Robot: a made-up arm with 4 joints. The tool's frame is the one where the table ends. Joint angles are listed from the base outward.
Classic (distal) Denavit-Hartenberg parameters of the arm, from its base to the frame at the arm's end. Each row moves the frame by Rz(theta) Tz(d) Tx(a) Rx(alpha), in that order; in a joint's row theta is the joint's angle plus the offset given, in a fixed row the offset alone. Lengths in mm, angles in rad.
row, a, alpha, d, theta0
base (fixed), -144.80, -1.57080, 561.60, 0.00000
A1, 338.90, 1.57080, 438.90, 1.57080
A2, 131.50, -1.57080, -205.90, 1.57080
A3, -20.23, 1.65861, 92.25, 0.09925
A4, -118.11, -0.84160, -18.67, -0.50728
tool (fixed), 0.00, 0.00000, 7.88, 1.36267
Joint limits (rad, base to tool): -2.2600..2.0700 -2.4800..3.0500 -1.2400..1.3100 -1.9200..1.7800
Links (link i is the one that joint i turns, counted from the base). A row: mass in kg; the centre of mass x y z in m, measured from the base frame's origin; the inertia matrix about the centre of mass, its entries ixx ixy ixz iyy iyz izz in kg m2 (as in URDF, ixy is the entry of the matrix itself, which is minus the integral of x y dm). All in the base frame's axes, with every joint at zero. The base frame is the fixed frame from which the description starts. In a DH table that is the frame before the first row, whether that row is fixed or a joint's. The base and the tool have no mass.
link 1: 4.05; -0.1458 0.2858 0.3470; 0.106 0 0 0.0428 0.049 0.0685
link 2: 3.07; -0.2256 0.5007 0.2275; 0.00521 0.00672 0 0.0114 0 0.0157
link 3: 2.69; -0.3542 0.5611 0.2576; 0.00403 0 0 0.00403 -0.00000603 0.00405
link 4: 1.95; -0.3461 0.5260 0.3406; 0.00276 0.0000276 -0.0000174 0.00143 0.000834 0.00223
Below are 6 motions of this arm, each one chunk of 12 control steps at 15 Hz.
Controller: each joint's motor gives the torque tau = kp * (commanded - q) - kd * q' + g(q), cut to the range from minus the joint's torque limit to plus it. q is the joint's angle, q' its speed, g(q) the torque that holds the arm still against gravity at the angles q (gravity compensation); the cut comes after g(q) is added. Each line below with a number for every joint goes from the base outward.
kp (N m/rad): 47 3.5 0.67 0.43
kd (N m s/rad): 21 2.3 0.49 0.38
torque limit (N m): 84 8.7 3.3 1.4
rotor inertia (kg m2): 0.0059 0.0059 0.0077 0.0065
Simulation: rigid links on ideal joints. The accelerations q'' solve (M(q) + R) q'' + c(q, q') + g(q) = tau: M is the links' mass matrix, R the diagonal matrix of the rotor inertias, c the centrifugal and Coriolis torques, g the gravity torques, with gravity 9.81 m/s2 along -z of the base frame. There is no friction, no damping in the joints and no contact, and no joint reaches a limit. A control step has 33 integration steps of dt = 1/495 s. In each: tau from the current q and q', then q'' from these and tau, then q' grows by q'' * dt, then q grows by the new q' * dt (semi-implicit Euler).
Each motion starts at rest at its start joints. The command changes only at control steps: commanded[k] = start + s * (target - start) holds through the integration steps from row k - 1 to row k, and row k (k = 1, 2, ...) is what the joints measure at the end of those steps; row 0 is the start. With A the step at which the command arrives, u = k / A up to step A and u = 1 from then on. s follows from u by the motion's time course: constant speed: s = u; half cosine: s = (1 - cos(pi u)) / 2; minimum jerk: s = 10 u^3 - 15 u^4 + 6 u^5; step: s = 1 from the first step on.
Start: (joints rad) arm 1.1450 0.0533 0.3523 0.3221
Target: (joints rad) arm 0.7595 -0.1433 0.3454 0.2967
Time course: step
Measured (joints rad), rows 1 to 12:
1: 1.1190 0.0603 0.3313 0.3065
2: 1.0748 0.0536 0.3163 0.2997
3: 1.0301 0.0351 0.3137 0.3003
4: 0.9894 0.0130 0.3170 0.3028
5: 0.9537 -0.0086 0.3224 0.3053
6: 0.9232 -0.0281 0.3280 0.3073
7: 0.8971 -0.0451 0.3333 0.3088
8: 0.8751 -0.0596 0.3378 0.3098
9: 0.8565 -0.0719 0.3416 0.3105
10: 0.8409 -0.0824 0.3447 0.3108
11: 0.8278 -0.0913 0.3471 0.3109
12: 0.8167 -0.0988 0.3490 0.3108

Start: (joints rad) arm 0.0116 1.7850 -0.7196 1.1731
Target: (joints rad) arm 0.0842 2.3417 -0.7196 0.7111
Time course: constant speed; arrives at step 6
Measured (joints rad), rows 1 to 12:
1: 0.0127 1.7901 -0.7188 1.1704
2: 0.0155 1.8032 -0.7180 1.1629
3: 0.0196 1.8243 -0.7174 1.1501
4: 0.0250 1.8526 -0.7172 1.1323
5: 0.0314 1.8876 -0.7172 1.1099
6: 0.0387 1.9284 -0.7175 1.0832
7: 0.0455 1.9694 -0.7188 1.0554
8: 0.0514 2.0070 -0.7202 1.0290
9: 0.0563 2.0410 -0.7213 1.0045
10: 0.0605 2.0716 -0.7221 0.9819
11: 0.0640 2.0991 -0.7226 0.9611
12: 0.0669 2.1238 -0.7229 0.9419

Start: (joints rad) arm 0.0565 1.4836 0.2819 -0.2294
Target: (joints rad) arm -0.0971 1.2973 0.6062 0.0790
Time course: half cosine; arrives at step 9
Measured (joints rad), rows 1 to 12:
1: 0.0562 1.4832 0.2821 -0.2291
2: 0.0546 1.4817 0.2835 -0.2277
3: 0.0509 1.4781 0.2872 -0.2241
4: 0.0445 1.4720 0.2946 -0.2176
5: 0.0352 1.4634 0.3060 -0.2077
6: 0.0235 1.4527 0.3216 -0.1945
7: 0.0100 1.4404 0.3407 -0.1785
8: -0.0041 1.4274 0.3620 -0.1609
9: -0.0176 1.4148 0.3839 -0.1427
10: -0.0297 1.4032 0.4050 -0.1253
11: -0.0400 1.3928 0.4244 -0.1090
12: -0.0488 1.3833 0.4420 -0.0941

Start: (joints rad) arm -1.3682 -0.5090 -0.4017 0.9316
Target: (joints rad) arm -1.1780 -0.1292 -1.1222 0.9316
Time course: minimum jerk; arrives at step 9
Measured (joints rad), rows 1 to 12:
1: -1.3681 -0.5089 -0.4020 0.9317
2: -1.3673 -0.5078 -0.4043 0.9322
3: -1.3645 -0.5042 -0.4119 0.9336
4: -1.3586 -0.4962 -0.4280 0.9358
5: -1.3486 -0.4825 -0.4547 0.9385
6: -1.3346 -0.4629 -0.4921 0.9413
7: -1.3174 -0.4385 -0.5378 0.9434
8: -1.2989 -0.4112 -0.5875 0.9443
9: -1.2809 -0.3834 -0.6368 0.9438
10: -1.2645 -0.3567 -0.6829 0.9423
11: -1.2502 -0.3319 -0.7250 0.9404
12: -1.2380 -0.3095 -0.7631 0.9383

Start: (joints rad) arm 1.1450 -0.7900 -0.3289 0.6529
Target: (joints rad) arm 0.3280 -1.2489 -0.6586 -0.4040
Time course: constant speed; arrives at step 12
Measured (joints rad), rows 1 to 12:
1: 1.1413 -0.7890 -0.3336 0.6477
2: 1.1307 -0.7890 -0.3427 0.6356
3: 1.1123 -0.7920 -0.3544 0.6177
4: 1.0865 -0.7991 -0.3676 0.5948
5: 1.0541 -0.8104 -0.3818 0.5675
6: 1.0159 -0.8259 -0.3969 0.5362
7: 0.9728 -0.8450 -0.4130 0.5011
8: 0.9256 -0.8675 -0.4300 0.4624
9: 0.8749 -0.8927 -0.4481 0.4204
10: 0.8213 -0.9203 -0.4671 0.3753
11: 0.7653 -0.9500 -0.4871 0.3271
12: 0.7072 -0.9812 -0.5081 0.2760

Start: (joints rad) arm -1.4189 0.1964 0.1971 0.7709
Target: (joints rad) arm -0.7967 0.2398 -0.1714 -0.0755
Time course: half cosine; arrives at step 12
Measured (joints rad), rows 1 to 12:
1: -1.4182 0.1960 0.1975 0.7706
2: -1.4148 0.1945 0.1984 0.7687
3: -1.4065 0.1919 0.1992 0.7638
4: -1.3916 0.1886 0.1987 0.7542
5: -1.3689 0.1849 0.1955 0.7388
6: -1.3383 0.1815 0.1885 0.7171
7: -1.3001 0.1788 0.1768 0.6890
8: -1.2558 0.1771 0.1603 0.6551
9: -1.2072 0.1769 0.1392 0.6162
10: -1.1567 0.1784 0.1142 0.5738
11: -1.1070 0.1818 0.0864 0.5294
12: -1.0608 0.1872 0.0575 0.4848

